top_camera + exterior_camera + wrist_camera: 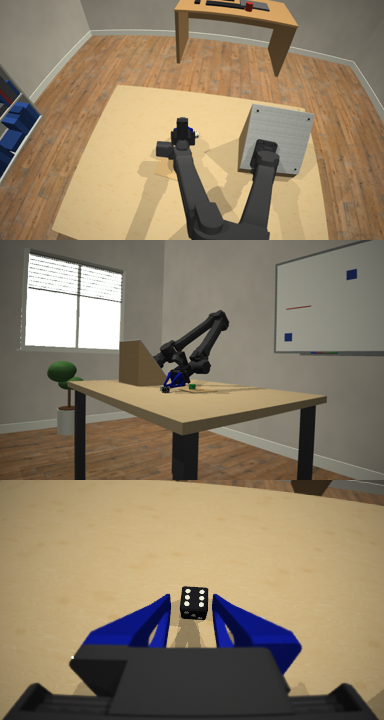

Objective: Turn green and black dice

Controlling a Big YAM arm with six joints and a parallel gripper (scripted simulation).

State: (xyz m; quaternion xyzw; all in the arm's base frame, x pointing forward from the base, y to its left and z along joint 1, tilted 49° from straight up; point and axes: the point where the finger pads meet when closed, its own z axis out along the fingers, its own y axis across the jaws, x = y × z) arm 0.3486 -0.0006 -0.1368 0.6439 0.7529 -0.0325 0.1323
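The black die is 20 mm below my hand and 10 mm to the right of it. The rest, counted from my hand: tan mat: 170 mm to the left, 30 mm below; then white die: 60 mm behind, 20 mm below, 10 mm to the left; then green die: 160 mm to the left, 30 mm behind, 10 mm below.
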